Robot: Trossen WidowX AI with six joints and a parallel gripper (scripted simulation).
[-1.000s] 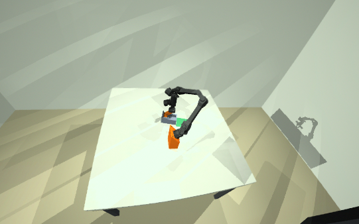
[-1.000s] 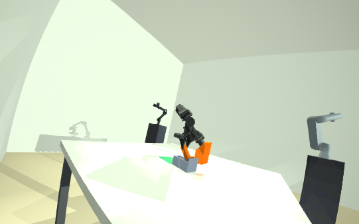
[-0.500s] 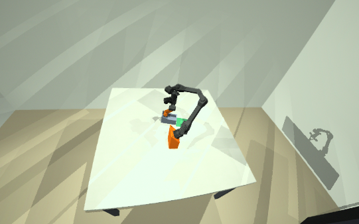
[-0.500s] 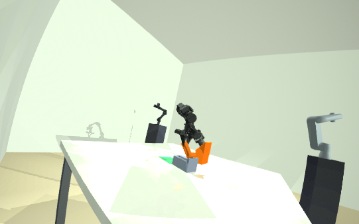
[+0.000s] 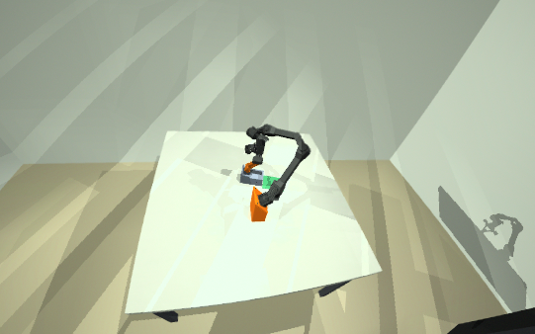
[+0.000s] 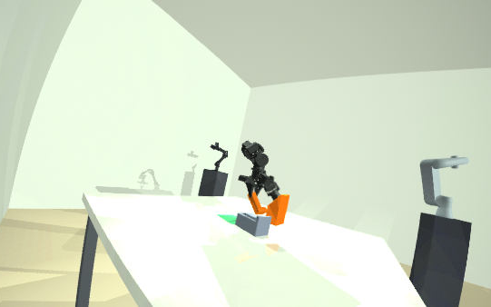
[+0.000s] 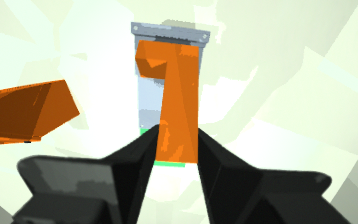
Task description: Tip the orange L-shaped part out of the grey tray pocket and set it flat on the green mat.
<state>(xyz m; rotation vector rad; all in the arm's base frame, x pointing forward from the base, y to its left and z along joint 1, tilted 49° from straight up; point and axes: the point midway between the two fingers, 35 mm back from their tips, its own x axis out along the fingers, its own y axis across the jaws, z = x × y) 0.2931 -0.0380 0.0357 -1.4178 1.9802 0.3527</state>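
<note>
Right now the green mat is 60 mm behind my gripper tip, 120 mm to the right of it and 170 mm below it. From my gripper tip the other things lie so: orange L-shaped part (40 mm to the left, 30 mm below).
</note>
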